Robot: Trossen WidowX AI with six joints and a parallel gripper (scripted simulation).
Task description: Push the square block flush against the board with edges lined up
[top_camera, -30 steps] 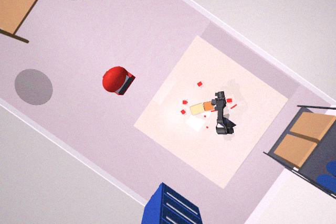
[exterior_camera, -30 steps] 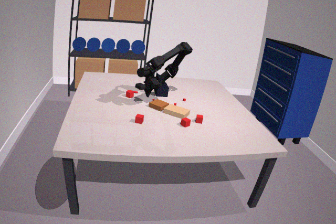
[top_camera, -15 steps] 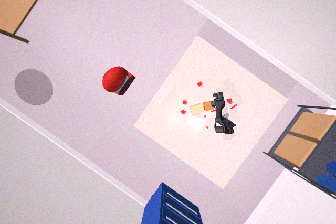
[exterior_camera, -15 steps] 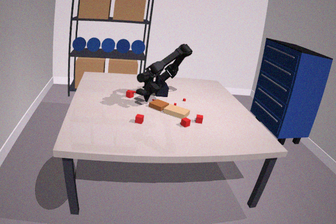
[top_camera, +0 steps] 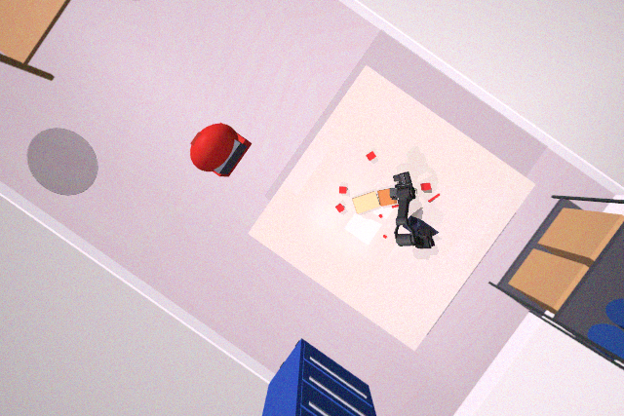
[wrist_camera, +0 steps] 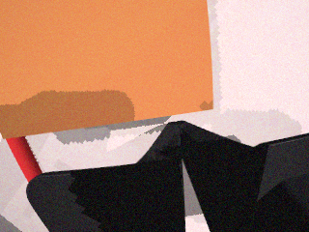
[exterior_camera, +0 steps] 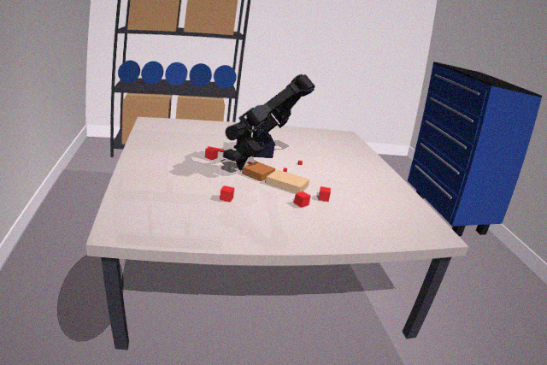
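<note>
My gripper tip is now 10 mm short of the orange square block, 80 mm to the right of it and 10 mm below it. Round my gripper tip: pale tan board: 90 mm ahead, 190 mm to the left, 10 mm above.
</note>
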